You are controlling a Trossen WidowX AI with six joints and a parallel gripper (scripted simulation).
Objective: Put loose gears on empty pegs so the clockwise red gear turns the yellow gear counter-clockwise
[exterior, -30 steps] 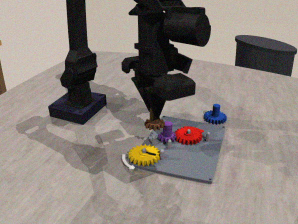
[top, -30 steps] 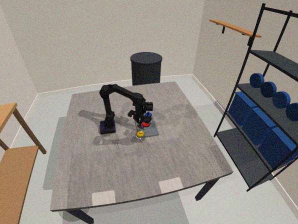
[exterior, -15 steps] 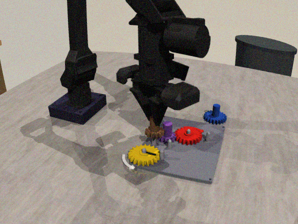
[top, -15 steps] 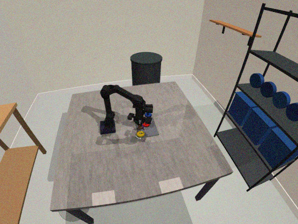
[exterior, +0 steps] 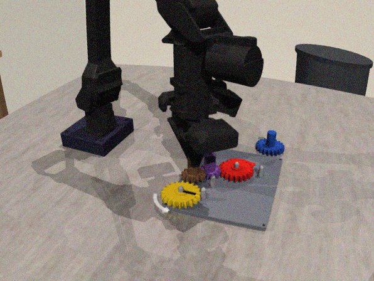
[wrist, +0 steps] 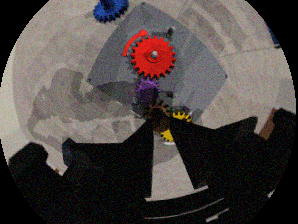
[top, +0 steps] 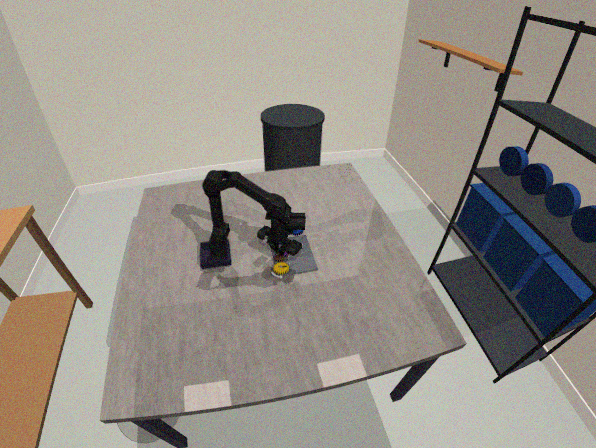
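Now: the purple gear 20 mm ahead of my gripper tip, 30 mm to the left of it and 20 mm below it. Also, from my gripper tip: yellow gear: 50 mm to the right, 30 mm below; then brown gear: 10 mm below; then red gear: 60 mm ahead, 60 mm to the left, 30 mm below.
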